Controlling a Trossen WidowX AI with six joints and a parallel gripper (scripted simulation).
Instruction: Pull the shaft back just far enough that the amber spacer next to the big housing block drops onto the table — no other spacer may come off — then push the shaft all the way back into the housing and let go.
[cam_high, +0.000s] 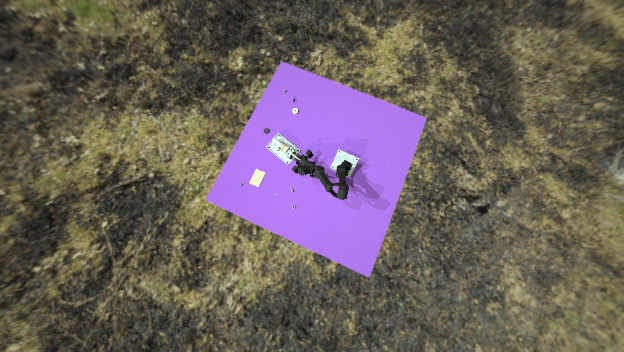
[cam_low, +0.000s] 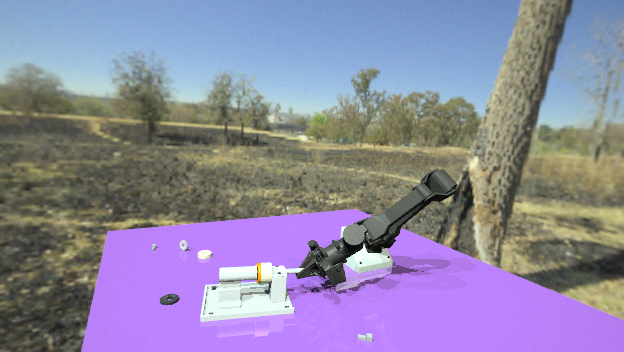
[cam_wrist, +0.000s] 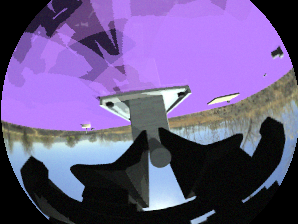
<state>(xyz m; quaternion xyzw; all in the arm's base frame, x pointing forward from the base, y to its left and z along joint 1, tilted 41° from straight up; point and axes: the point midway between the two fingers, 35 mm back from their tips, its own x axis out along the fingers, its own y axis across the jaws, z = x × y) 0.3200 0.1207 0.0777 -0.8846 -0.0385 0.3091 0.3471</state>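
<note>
My gripper tip is 50 mm short of the steel shaft, 10 mm to the left of it and 20 mm below it. Also, from my gripper tip: black ring 330 mm ahead, 80 mm to the right, 60 mm below; then amber spacer 100 mm ahead, 20 mm to the right, 20 mm above; then pale yellow card 170 mm ahead, 270 mm to the left, 60 mm below.
</note>
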